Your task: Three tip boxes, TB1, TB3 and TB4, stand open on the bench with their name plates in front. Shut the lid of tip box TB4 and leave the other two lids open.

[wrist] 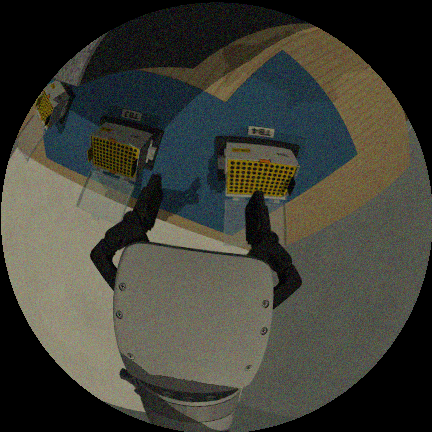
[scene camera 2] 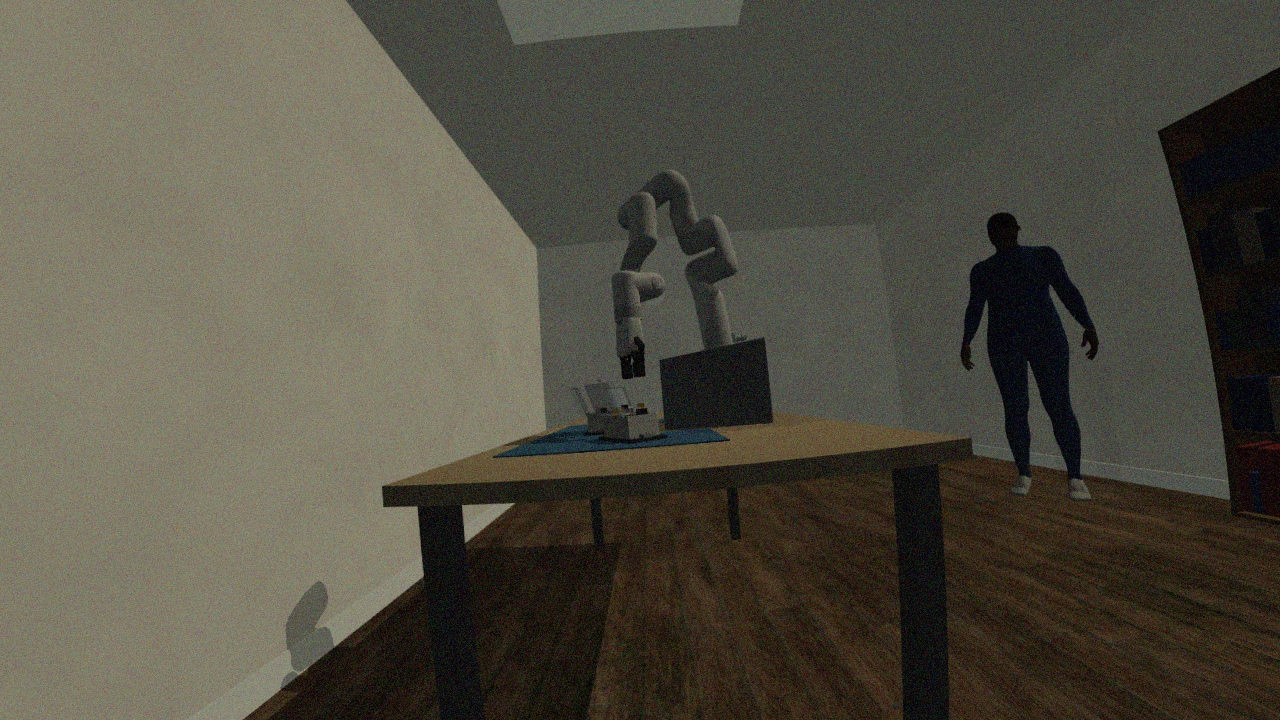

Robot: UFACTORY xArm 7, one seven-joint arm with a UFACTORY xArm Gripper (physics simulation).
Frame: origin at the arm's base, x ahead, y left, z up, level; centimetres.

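Seen in the pictures: gripper, fingertip midpoint: (wrist: 205, 190) (scene camera 2: 633, 377); arm's base, origin of the base link: (scene camera 2: 719, 350).
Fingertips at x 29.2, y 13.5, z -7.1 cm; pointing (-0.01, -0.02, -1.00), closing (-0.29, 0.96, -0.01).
Observation:
Pixels of each thing's top centre, then the offset from my fingertips to it. Level surfaces: height alone.
- Tip box TB4, middle of its top: (wrist: 261, 186) (scene camera 2: 629, 408) dx +2.4, dy +9.9, dz -8.0 cm
- second box, middle of its top: (wrist: 107, 162) dx +9.4, dy -16.6, dz -8.0 cm
- blue mat, its level: dz -15.5 cm
- wooden bench, its level: dz -15.8 cm
Tip box TB4 (wrist: 261, 175), light grey with a yellow tip rack, stands right of centre in the wrist view behind its name plate (wrist: 261, 132). Its clear lid (wrist: 236, 216) is open on the side away from the plate. A second box (wrist: 115, 155), whose plate (wrist: 131, 115) seems to read TB3, has its clear lid (wrist: 102, 192) open. The third box (wrist: 51, 103) is at the far left, with its lid open; its plate is not readable. My gripper (wrist: 205, 190) (scene camera 2: 632, 374) is open and empty, above the boxes. Its right finger overlaps TB4's near edge and lid in the wrist view.
The boxes stand on a blue mat (wrist: 310, 125) (scene camera 2: 537, 447) on the wooden bench (scene camera 2: 805, 452) (wrist: 385, 115). A dark grey block (scene camera 2: 716, 389) stands at the arm's base. A pale wall (scene camera 2: 268, 268) runs along the left. A person (scene camera 2: 1024, 313) stands at the right, away from the bench.

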